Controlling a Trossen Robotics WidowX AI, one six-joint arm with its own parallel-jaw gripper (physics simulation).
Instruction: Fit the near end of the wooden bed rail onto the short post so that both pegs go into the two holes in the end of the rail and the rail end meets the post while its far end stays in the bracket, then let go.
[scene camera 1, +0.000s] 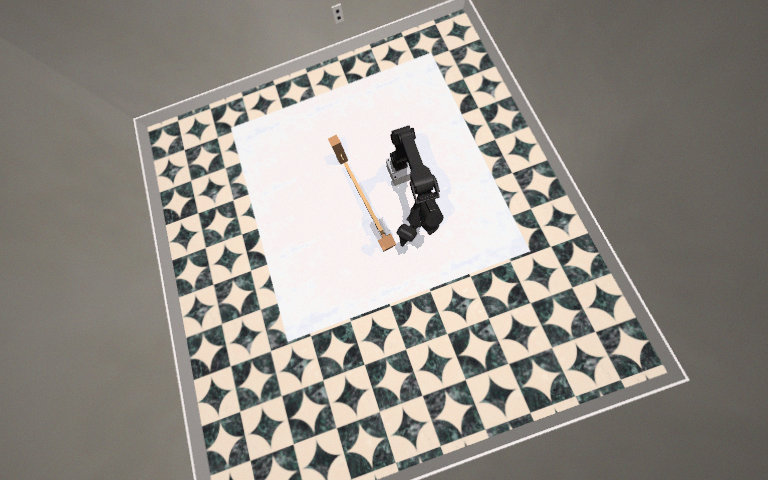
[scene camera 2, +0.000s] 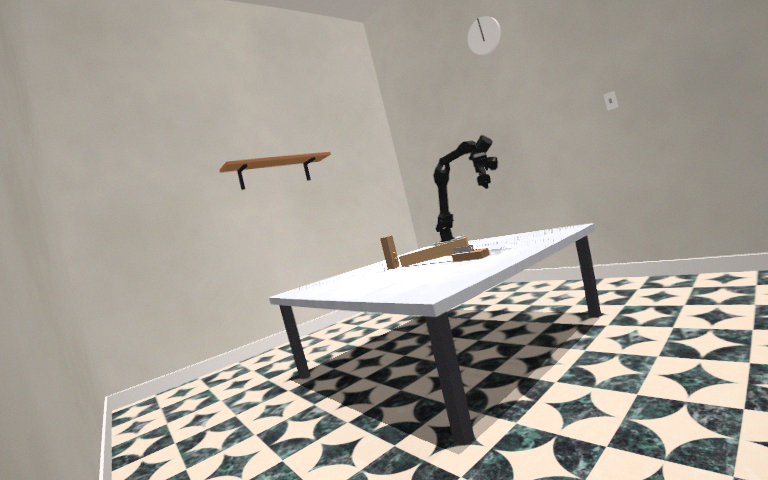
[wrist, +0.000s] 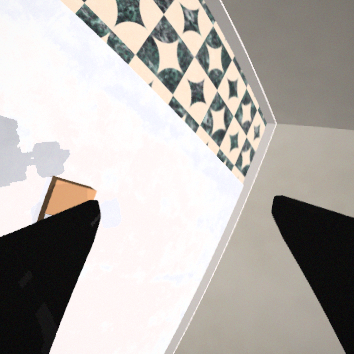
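Where they show: gripper, fingertip midpoint: (scene camera 2: 486, 181) (wrist: 187, 206); arm's base at its link origin: (scene camera 1: 399, 164) (scene camera 2: 447, 240).
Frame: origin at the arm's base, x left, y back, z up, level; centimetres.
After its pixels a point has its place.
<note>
The slim wooden rail (scene camera 1: 363, 195) @(x 9.8, y -23.4, z 0.3 cm) (scene camera 2: 433, 252) @(x 11.3, y -24.5, z -2.3 cm) runs between two wooden posts. At one end the low short post (scene camera 1: 386, 243) @(x 36.6, y -20.6, z -4.5 cm) (scene camera 2: 474, 255) @(x 36.1, y -24.0, z -6.0 cm) is close to the rail's end; small details and a grey part show at this joint, but I cannot tell whether pegs sit in holes. At the other end the taller upright post (scene camera 1: 334, 140) @(x -18.7, y -27.7, z 10.0 cm) (scene camera 2: 388, 252) @(x -17.2, y -30.2, z 1.4 cm) has a dark side facing the rail; the bracket's hold is too small to judge. My gripper (scene camera 1: 403, 242) @(x 43.3, y -12.8, z 25.5 cm) (scene camera 2: 483, 185) @(x 43.3, y -12.8, z 25.5 cm) (wrist: 187, 206) @(x 43.3, y -12.8, z 25.5 cm) is open and empty, high above the table beside the short post. Part of an orange-brown block (wrist: 70, 195) @(x 36.9, y -19.4, z -4.4 cm) shows behind the left finger.
The white table (scene camera 1: 305, 283) @(x 41.5, y -67.6, z -8.0 cm) (scene camera 2: 351, 294) @(x 10.9, y -76.5, z -8.0 cm) (wrist: 165, 240) @(x 33.7, y -52.8, z -8.0 cm) carries the parts and the black arm, whose base stands beside the rail. The arm's elbow and wrist (scene camera 1: 427, 215) @(x 42.0, y -6.1, z 46.2 cm) (scene camera 2: 481, 155) @(x 44.9, y -13.9, z 37.3 cm) hang above the table. A wall shelf (scene camera 2: 277, 161) is far off.
</note>
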